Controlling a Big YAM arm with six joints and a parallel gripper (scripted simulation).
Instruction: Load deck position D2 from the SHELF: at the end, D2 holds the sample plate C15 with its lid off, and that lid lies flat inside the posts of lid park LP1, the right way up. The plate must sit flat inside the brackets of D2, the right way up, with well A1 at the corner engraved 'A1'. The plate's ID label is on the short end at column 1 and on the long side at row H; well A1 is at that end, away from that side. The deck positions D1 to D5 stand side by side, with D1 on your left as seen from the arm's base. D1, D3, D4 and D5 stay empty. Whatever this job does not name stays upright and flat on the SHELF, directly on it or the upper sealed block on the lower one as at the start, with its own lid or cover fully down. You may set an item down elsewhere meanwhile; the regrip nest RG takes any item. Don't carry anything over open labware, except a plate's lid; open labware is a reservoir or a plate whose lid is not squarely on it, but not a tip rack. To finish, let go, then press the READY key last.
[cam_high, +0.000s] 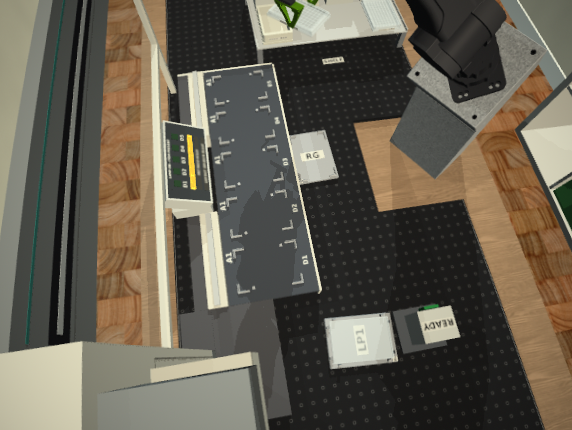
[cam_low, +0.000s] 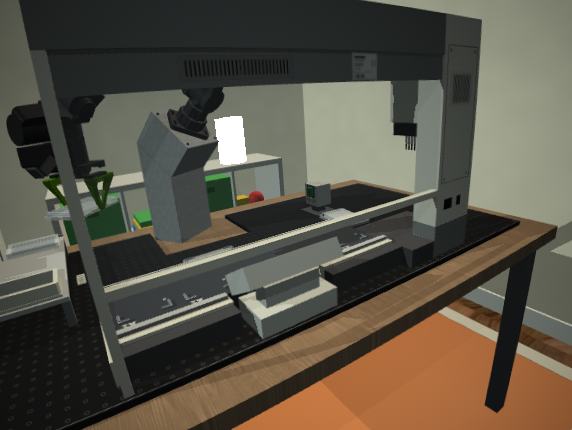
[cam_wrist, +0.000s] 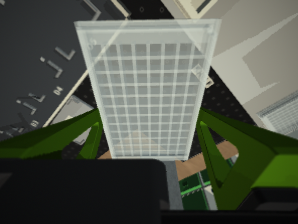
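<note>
My hand is 1 cm short of the sample plate. Round my hand: shelf: 7 cm behind, 24 cm to the right, 15 cm below; cream reservoir: 7 cm ahead, 14 cm to the right, 14 cm below; shelf label: 11 cm behind, 8 cm to the right, 21 cm below.
</note>
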